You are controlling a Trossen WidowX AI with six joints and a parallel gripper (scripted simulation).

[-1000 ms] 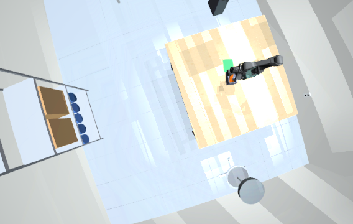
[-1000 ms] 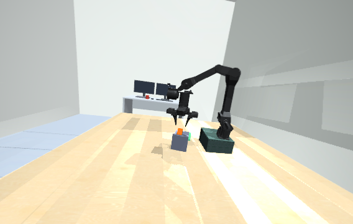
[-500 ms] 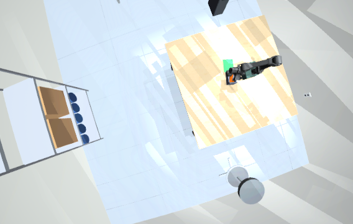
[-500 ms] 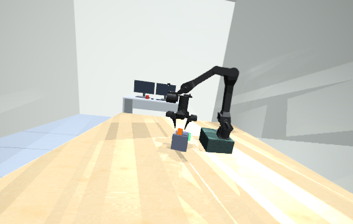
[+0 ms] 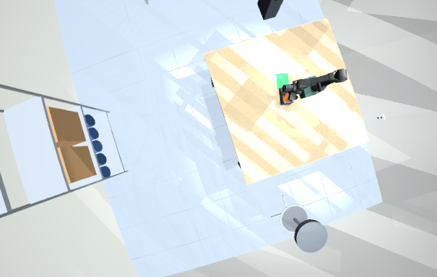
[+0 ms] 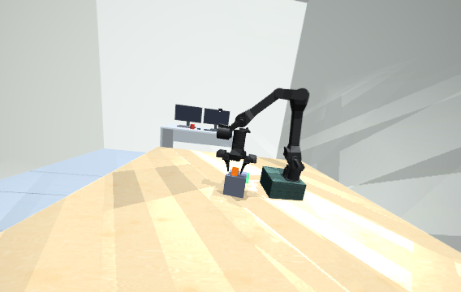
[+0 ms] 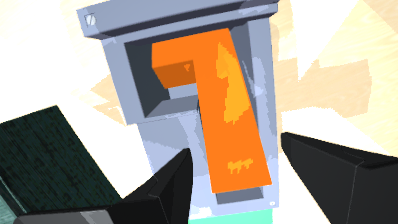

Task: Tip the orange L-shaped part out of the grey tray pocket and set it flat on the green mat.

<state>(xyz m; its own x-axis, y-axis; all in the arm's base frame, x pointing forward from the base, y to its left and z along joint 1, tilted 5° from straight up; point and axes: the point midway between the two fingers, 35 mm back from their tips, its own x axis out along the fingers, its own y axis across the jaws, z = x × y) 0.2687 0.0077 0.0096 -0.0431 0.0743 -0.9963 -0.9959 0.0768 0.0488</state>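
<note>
My gripper tip is 1 cm past the orange L-shaped part, 4 cm to the right of it and 3 cm above it. Round my gripper tip: green mat: 3 cm behind, 14 cm to the right, 9 cm below.
</note>
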